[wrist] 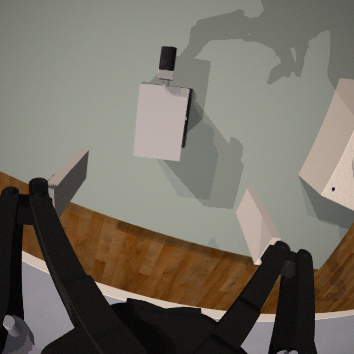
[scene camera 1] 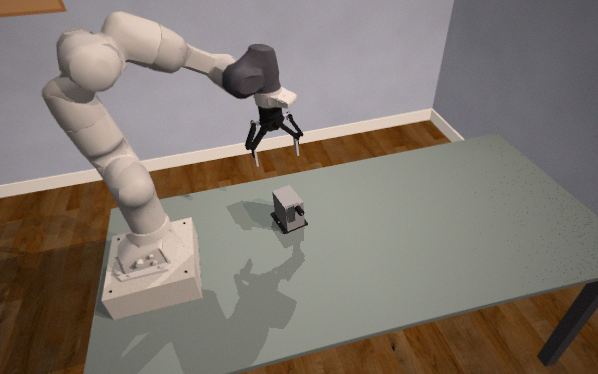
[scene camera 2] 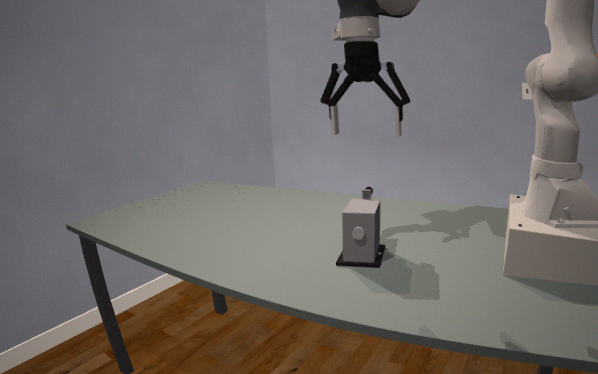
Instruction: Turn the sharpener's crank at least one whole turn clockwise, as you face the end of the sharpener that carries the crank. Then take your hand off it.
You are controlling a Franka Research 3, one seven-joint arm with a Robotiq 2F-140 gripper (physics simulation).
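Note:
The sharpener (scene camera 1: 285, 202) (scene camera 2: 356, 215) (wrist: 161, 121) is a light grey upright box on a thin black base, standing on the table. Its crank has a black handle (scene camera 1: 299, 211) (scene camera 2: 369, 190) (wrist: 168, 58) on a short grey arm at one end face; in scene camera 2 that end faces away and the handle shows above the box top. The opposite end carries a round grey knob (scene camera 2: 358, 233). My gripper (scene camera 1: 277, 160) (scene camera 2: 367, 135) (wrist: 166, 183) is open and empty, pointing down, well above the sharpener and apart from the crank.
The green-grey table (scene camera 1: 400, 225) (scene camera 2: 225, 240) (wrist: 60, 75) carries the sharpener and the arm's pale base block (scene camera 1: 155, 302) (scene camera 2: 550, 255) (wrist: 327, 145), which stands to the left of the sharpener in scene camera 1. Walls rise behind the table. Shadows of the arm fall across the table.

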